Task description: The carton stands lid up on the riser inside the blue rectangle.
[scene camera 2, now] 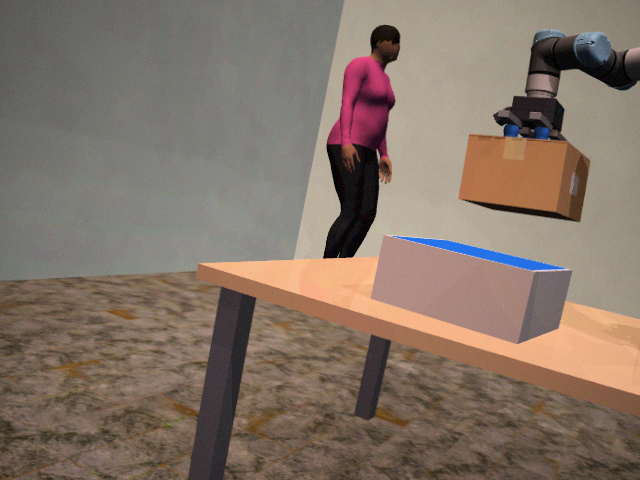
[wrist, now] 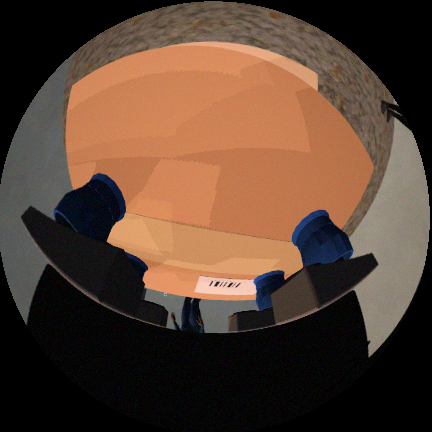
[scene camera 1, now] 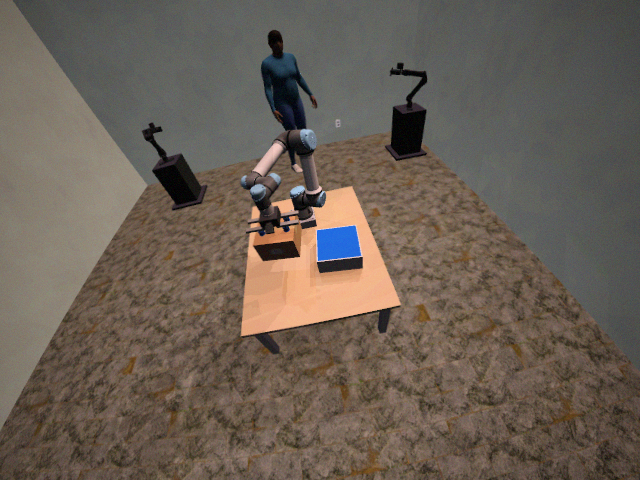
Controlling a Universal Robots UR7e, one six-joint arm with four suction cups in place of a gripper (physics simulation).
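The brown carton [scene camera 1: 277, 251] [scene camera 2: 509, 178] [wrist: 200, 115] hangs level in the air under my gripper [scene camera 1: 273, 227] [scene camera 2: 526, 132] [wrist: 205, 245], whose blue suction cups sit on its taped top face. The seam and tape face up, and a barcode label shows on one side in the wrist view. In scene camera 1 the carton is left of the riser [scene camera 1: 340, 265] [scene camera 2: 454, 289], apart from it. The riser is a low box on the table, dark-sided in scene camera 1 and pale in scene camera 2. The blue rectangle [scene camera 1: 338, 242] [scene camera 2: 480, 251] with a white edge covers its top.
The wooden table [scene camera 1: 320, 302] [scene camera 2: 289, 276] carries the riser and the arm's base. A person in teal [scene camera 1: 283, 77] stands behind the table. A person in pink [scene camera 2: 364, 103] stands beyond it in scene camera 2. Two black pedestals [scene camera 1: 178, 180] [scene camera 1: 408, 129] with small arms stand on the floor.
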